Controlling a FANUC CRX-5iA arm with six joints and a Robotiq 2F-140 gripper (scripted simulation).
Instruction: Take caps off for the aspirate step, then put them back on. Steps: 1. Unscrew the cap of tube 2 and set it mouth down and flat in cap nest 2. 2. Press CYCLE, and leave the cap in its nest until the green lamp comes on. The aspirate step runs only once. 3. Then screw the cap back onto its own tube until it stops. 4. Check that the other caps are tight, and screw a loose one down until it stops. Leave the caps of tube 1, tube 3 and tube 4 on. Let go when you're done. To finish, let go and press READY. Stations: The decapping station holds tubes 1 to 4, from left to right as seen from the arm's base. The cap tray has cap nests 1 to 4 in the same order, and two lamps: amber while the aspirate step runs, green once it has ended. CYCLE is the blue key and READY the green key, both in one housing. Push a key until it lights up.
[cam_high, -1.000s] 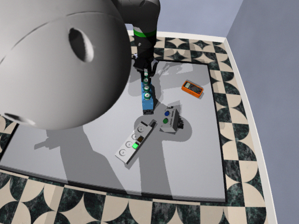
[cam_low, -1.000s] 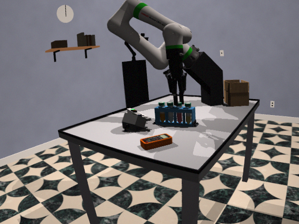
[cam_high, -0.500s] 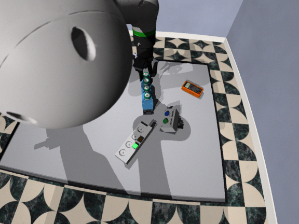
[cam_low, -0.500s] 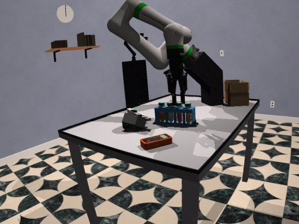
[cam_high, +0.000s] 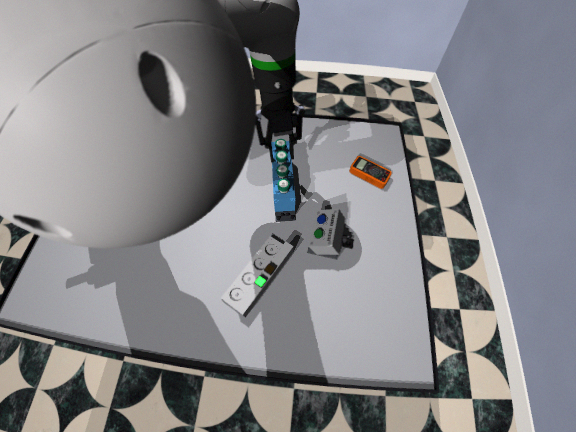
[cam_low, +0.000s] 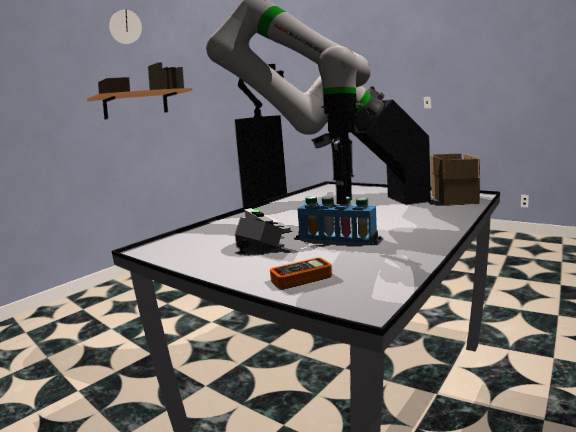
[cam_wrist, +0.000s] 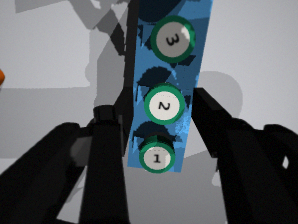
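My gripper is now 30 mm above the cap. The rest, counted from my hand: green ready key 240 mm to the right, 90 mm ahead, 80 mm below; then blue cycle key 190 mm to the right, 100 mm ahead, 80 mm below; then key housing 220 mm to the right, 110 mm ahead, 90 mm below.
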